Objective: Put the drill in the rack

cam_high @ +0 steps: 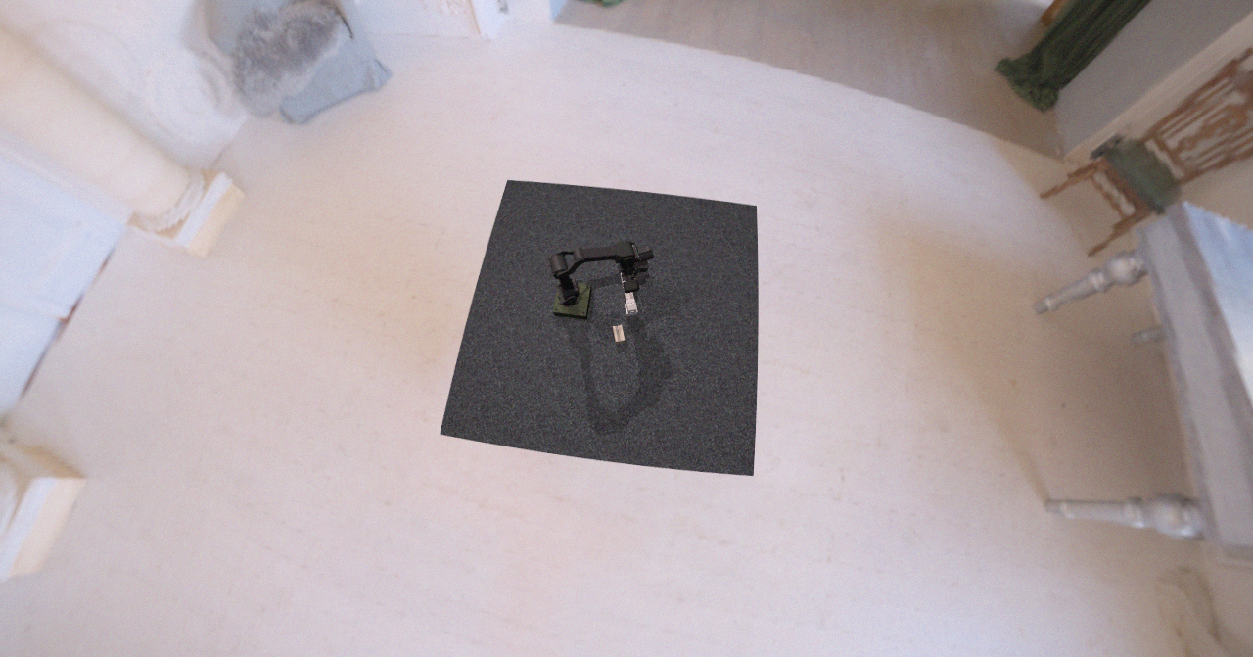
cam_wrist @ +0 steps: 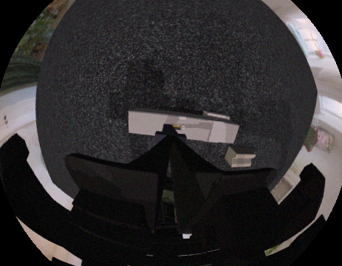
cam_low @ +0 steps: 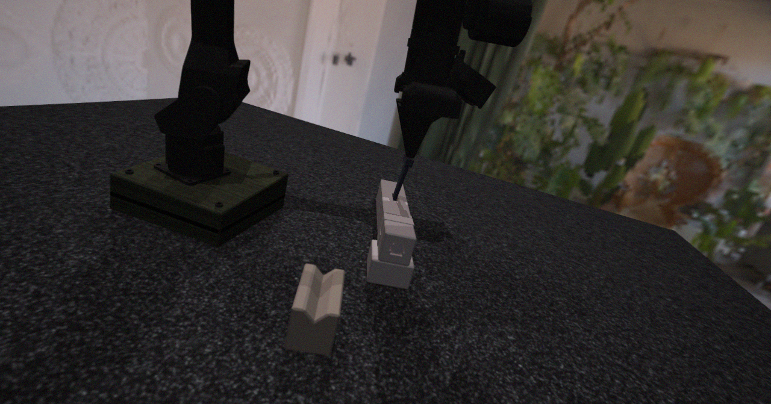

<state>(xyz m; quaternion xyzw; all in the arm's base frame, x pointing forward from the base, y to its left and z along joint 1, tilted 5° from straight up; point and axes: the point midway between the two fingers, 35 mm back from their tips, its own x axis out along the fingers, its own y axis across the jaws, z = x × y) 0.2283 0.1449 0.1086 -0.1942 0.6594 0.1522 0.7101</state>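
My gripper tip is now 3 cm above the dark key. From my gripper tip the other things lie so: grey holder block (1 cm ahead, 3 cm to the right, 9 cm below); then drill (2 cm ahead, 5 cm to the right, 8 cm below); then grey v-groove rack (2 cm ahead, 21 cm to the right, 11 cm below).
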